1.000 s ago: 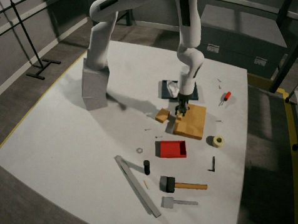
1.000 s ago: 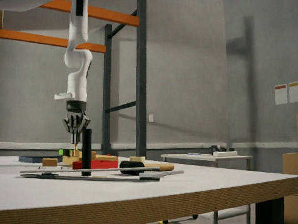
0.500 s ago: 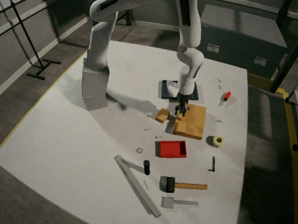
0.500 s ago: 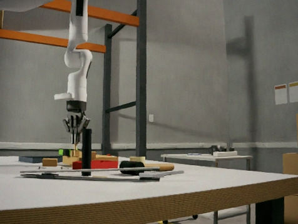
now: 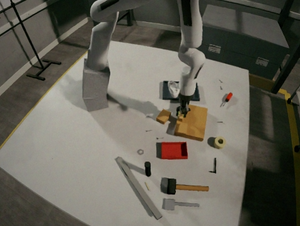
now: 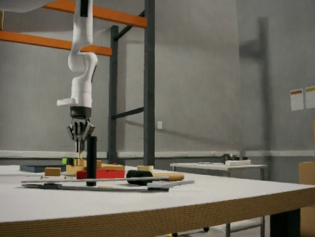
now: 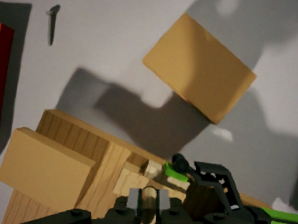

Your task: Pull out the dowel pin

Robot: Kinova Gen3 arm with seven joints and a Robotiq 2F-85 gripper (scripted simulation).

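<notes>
Now: the dowel pin 20 mm below my hand. The rest, counted from my hand: pale wooden block: 50 mm below; wooden bench board: 60 mm ahead, 70 mm below; tan wooden block: 90 mm behind, 10 mm to the left, 80 mm below.
</notes>
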